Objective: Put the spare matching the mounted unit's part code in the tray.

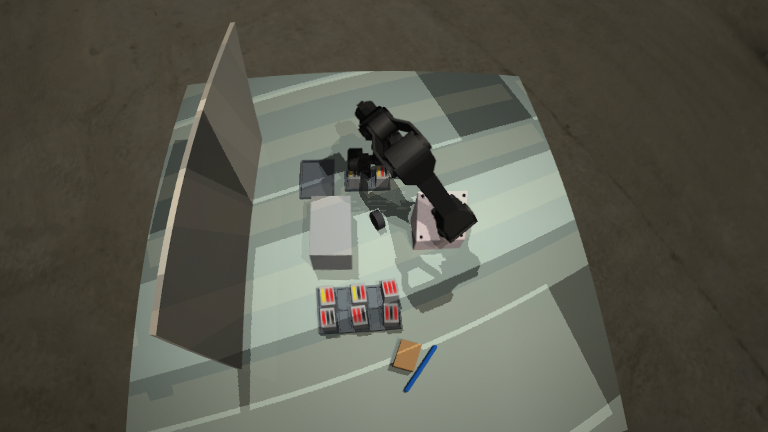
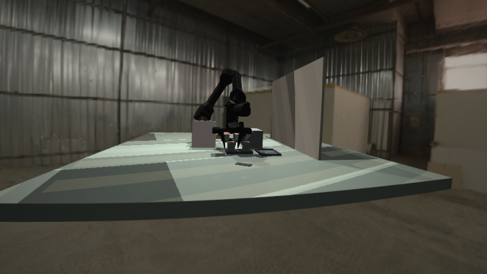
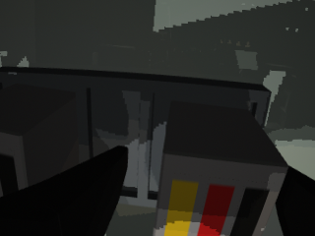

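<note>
Right now the flat dark tray is 180 mm ahead of my gripper tip, 20 mm below it and 10 mm to the right of it. The rest, counted from my gripper tip: small dark flat piece: 200 mm to the right, 20 mm below, 20 mm ahead; dark panel: 380 mm ahead, 200 mm above, 180 mm to the left; grey mounted unit: 190 mm to the left, 140 mm ahead, 30 mm above.
</note>
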